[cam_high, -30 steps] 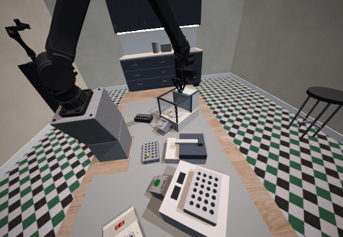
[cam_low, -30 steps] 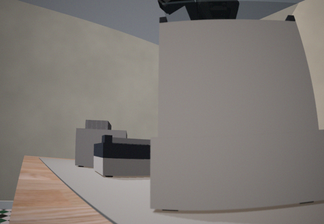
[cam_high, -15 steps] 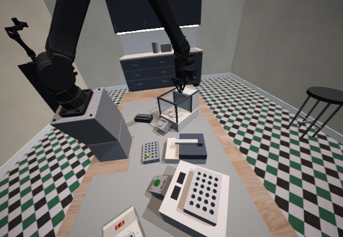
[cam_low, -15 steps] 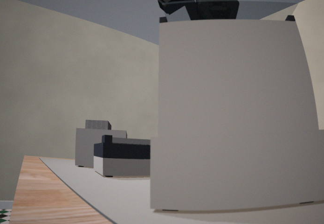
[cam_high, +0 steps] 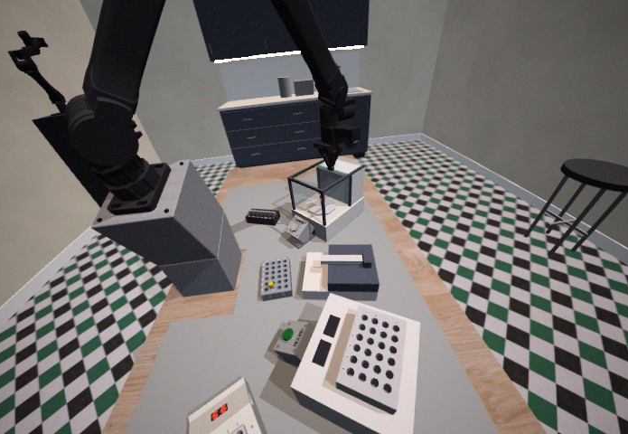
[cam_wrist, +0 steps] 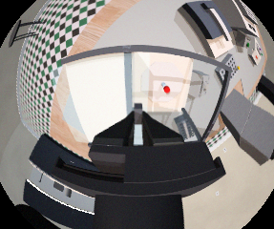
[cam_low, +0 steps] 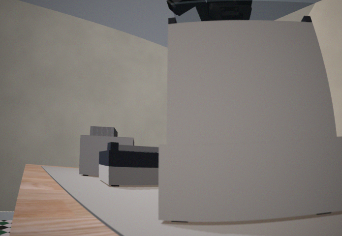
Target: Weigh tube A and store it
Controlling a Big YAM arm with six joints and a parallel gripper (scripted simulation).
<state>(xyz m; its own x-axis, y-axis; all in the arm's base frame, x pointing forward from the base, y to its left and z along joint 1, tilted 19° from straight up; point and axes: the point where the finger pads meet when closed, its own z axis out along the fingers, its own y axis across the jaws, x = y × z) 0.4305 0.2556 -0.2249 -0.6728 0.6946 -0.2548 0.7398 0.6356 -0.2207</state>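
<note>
The balance door lies 20 mm to the left of my hand, 20 mm ahead of it and 10 mm below it. From my hand the other things lie so: magnet block 300 mm behind, 200 mm below, 20 mm to the left; spectrophotometer 330 mm to the right, 160 mm below, 20 mm behind; tube rack 300 mm to the right, 220 mm behind, 210 mm below.
</note>
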